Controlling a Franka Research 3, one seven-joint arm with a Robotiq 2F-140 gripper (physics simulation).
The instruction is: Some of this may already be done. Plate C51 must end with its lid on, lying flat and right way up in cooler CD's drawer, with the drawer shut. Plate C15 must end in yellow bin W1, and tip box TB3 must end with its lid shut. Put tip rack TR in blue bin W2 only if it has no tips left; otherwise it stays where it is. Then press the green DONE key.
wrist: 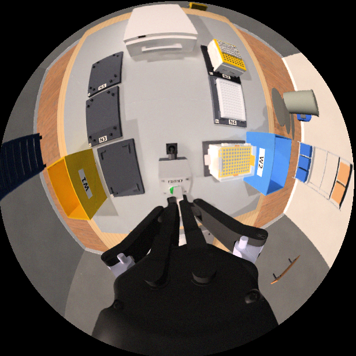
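My gripper (178,192) is shut and empty. Its fingertips are at the green key (173,190) on the grey console, partly covering it; contact cannot be told. The white cooler (161,25) is at the top, its drawer (161,48) looking shut, contents hidden. A yellow-topped tip rack (227,57) with grey tips in part of its holes sits on N2. A white box with a yellow grid (232,161) stands beside blue bin W2 (270,162); its lid state is unclear. Yellow bin W1 (79,184) is at the left; no plate shows inside. C51 and C15 cannot be identified.
A white plate (231,99) lies on nest N4 (218,112). Dark nests N1 (106,74) and N3 (104,115) and an unlabelled dark nest (120,168) are at the left. The console (175,169) has a black part (171,149) behind it.
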